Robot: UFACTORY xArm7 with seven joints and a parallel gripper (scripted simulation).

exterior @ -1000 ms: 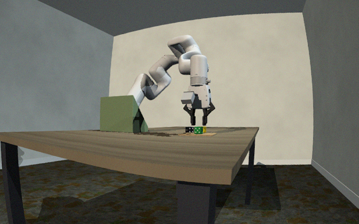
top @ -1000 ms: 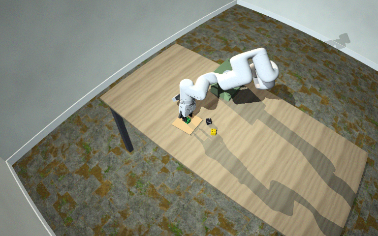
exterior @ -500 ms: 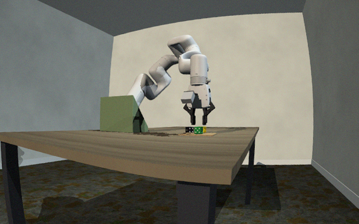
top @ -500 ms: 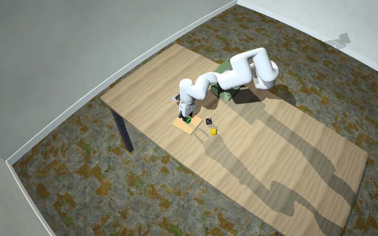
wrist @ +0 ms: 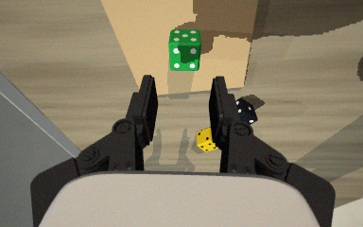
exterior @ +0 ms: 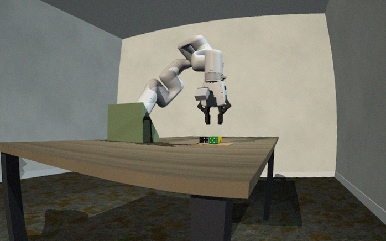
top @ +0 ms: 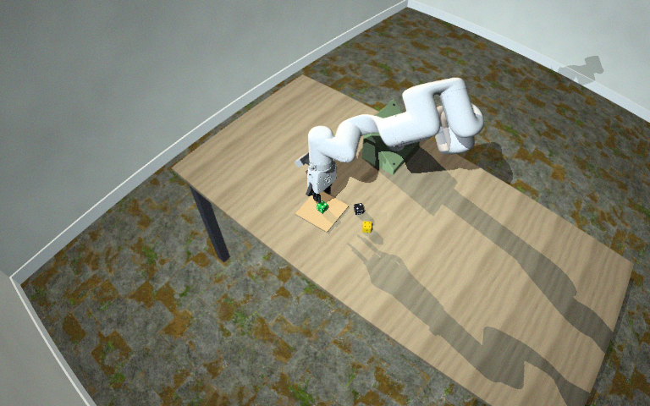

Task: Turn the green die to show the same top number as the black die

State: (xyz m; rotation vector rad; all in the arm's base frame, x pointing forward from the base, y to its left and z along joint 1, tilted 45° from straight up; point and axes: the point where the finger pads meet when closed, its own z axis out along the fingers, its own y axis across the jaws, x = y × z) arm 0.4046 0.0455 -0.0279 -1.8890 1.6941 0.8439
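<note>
The green die lies 80 mm below my hand. Also, from my hand: black die (100 mm to the left, 90 mm behind, 80 mm below); then yellow die (170 mm to the left, 80 mm below, 50 mm behind); then tan mat (100 mm below).
</note>
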